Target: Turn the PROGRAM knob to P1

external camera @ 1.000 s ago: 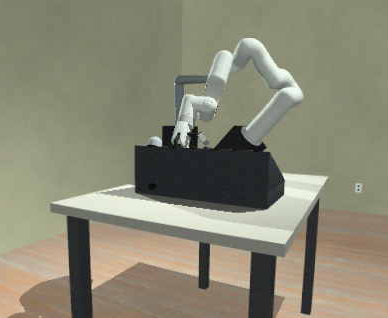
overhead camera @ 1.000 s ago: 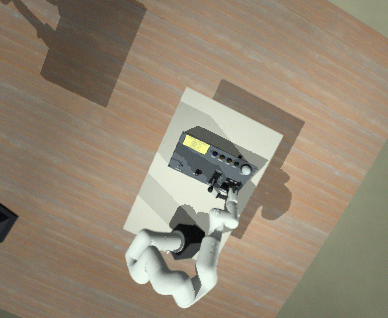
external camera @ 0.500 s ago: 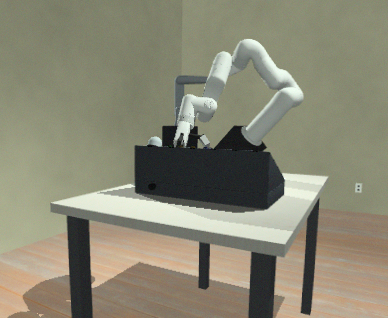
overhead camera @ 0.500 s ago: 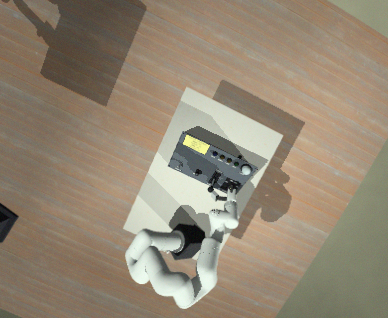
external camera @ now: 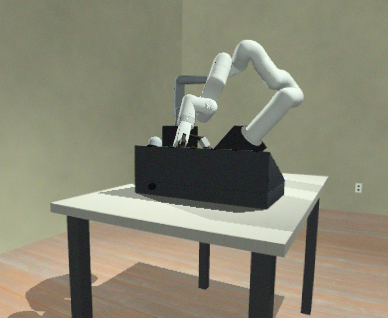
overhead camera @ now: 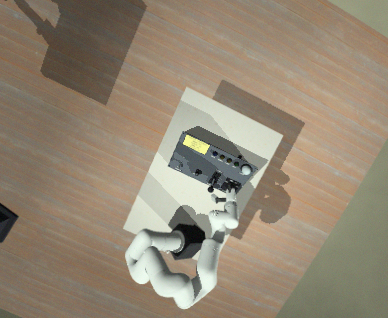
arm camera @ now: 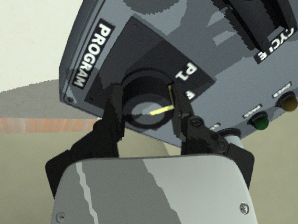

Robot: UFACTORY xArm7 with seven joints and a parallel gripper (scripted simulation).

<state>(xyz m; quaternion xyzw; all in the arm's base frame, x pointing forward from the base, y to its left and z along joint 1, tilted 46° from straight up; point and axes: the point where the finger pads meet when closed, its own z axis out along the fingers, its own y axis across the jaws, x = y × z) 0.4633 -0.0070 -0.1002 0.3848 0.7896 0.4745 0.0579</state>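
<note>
My gripper is now 110 mm to the right of the cycle lever and 50 mm past it. Round my hand: dark grey console: 190 mm to the left, 30 mm below, 10 mm behind; then small knob: 230 mm to the left, 50 mm behind.
</note>
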